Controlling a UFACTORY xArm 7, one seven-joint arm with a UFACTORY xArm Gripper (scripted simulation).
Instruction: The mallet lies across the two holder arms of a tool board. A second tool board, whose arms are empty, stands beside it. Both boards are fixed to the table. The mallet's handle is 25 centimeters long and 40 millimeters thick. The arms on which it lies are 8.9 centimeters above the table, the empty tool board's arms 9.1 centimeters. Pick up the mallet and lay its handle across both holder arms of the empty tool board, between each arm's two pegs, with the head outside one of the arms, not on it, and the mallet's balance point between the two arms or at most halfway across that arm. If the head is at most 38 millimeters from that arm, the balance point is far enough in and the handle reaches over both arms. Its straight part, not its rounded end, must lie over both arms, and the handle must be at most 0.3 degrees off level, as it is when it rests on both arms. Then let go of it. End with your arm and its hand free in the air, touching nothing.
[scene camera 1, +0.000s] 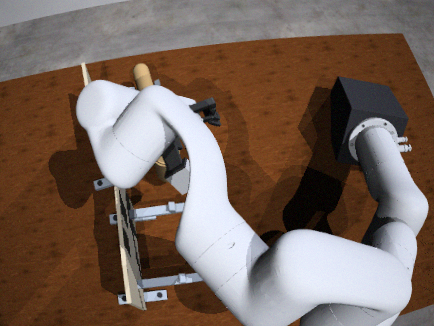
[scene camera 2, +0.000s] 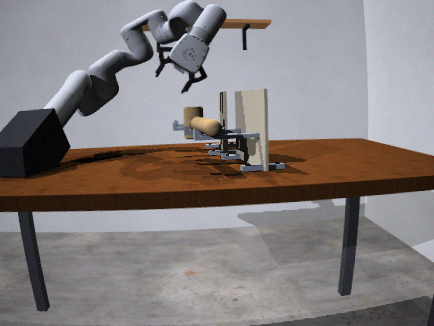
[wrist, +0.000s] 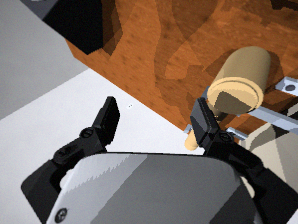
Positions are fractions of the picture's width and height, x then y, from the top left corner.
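There is a tan wooden mallet in my scene, at (scene camera 2: 0.48, 0.39) and again at (wrist: 0.80, 0.39). I see a tool board (scene camera 2: 0.58, 0.33) too. As for my gripper (scene camera 1: 0.46, 0.40), I also find it in scene camera 2 (scene camera 2: 0.39, 0.26), and the wrist view shows it as well (wrist: 0.52, 0.48).
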